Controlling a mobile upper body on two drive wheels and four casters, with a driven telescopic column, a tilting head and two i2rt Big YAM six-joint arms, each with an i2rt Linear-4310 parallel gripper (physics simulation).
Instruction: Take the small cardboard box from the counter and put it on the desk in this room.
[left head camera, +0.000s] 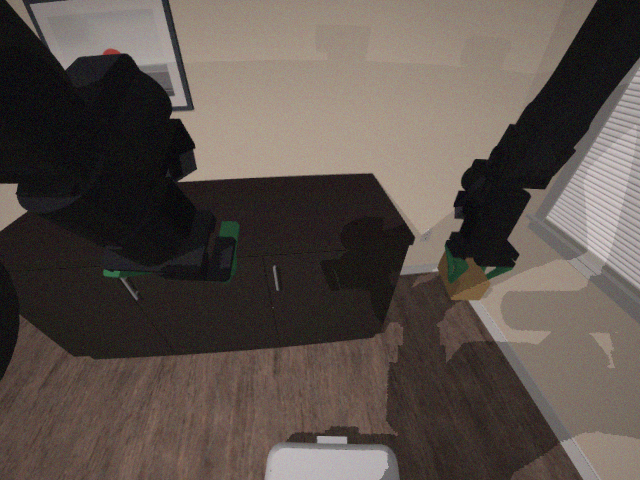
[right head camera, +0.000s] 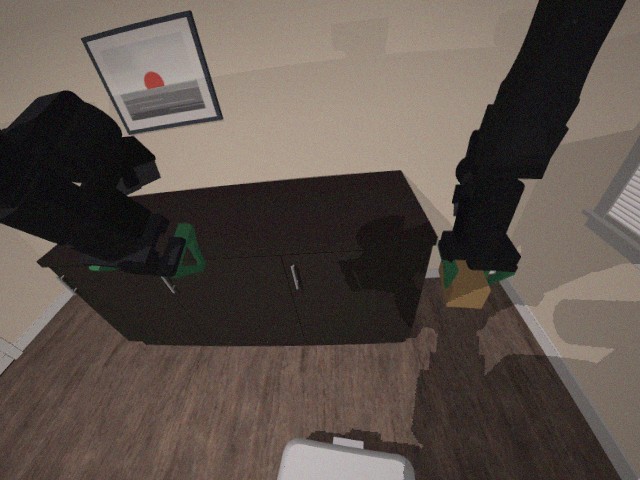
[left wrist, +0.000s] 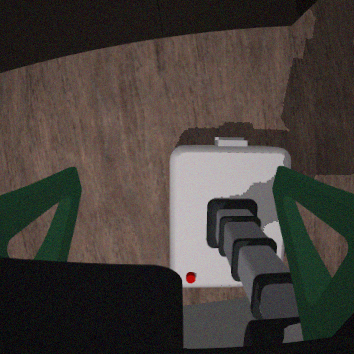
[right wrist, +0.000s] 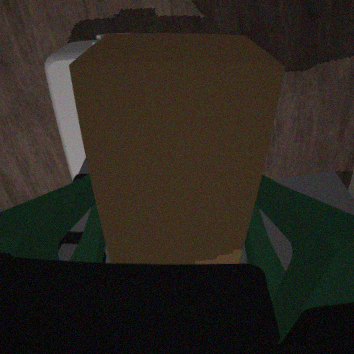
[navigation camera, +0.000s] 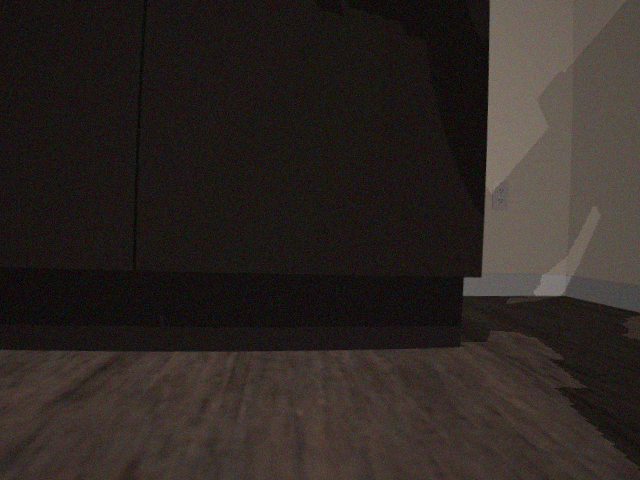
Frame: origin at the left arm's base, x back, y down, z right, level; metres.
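Seen in the pictures: left gripper, between the fingertips: (left head camera: 200, 267) (right head camera: 176, 264) (left wrist: 176, 177); right gripper, between the fingertips: (left head camera: 464, 281) (right head camera: 463, 286) (right wrist: 174, 176).
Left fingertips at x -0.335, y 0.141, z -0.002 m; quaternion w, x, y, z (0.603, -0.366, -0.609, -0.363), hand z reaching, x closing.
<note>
Offsets run from my left fingertips to a thing's top centre. "spot": to the spot under its first point.
The small cardboard box {dx -0.121, dy +0.105, dz +0.453 m} (left head camera: 469, 290) (right head camera: 467, 296) (right wrist: 177, 125) is brown and sits between the green fingers of my right gripper (left head camera: 470, 279) (right head camera: 469, 284) (right wrist: 174, 176), which is shut on it. It is held in the air, to the right of the dark cabinet in both head views. My left gripper (left head camera: 170, 267) (right head camera: 144, 266) (left wrist: 176, 177) is open, its green fingers wide apart with no object between them. In the head views it shows in front of the left part of the cabinet. No desk that I can identify shows in these views.
A long dark cabinet (left head camera: 289, 206) (right head camera: 310, 206) (left wrist: 100, 25) (navigation camera: 310, 155) with door handles stands against the wall ahead. A framed picture (right head camera: 165, 51) hangs above it. A window with white blinds {spot: dx -0.714, dy +0.108, dz +1.336 m} (left head camera: 599, 170) is at the right. My white base (left head camera: 330, 462) (right head camera: 346, 462) (left wrist: 200, 175) is below.
</note>
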